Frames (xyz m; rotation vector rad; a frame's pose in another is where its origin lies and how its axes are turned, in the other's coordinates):
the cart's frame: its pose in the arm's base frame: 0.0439 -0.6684 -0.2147 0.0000 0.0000 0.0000
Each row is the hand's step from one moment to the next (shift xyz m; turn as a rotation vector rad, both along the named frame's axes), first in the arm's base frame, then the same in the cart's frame.
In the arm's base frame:
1: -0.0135 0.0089 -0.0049 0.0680 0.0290 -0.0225
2: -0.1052 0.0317 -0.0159 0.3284 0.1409 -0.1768
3: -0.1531 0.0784 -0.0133 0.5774 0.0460 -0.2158
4: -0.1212 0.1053 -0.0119 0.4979 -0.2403 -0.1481
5: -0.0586 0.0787 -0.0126 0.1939 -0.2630 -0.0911
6: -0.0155 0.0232 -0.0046 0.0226 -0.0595 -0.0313
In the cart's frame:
1: -0.0135 0.0089 -0.0049 0.0680 0.0290 -0.0225
2: -0.1052 0.0317 -0.0159 0.3284 0.1409 -0.1768
3: -0.1531 0.0784 -0.0133 0.5774 0.0460 -0.2158
4: -0.1212 0.1053 -0.0119 0.4979 -0.2403 -0.1481
5: -0.0586 0.0787 -0.0126 0.1939 -0.2630 -0.0911
6: -0.0155 0.0232 -0.0046 0.0226 -0.0595 -0.0313

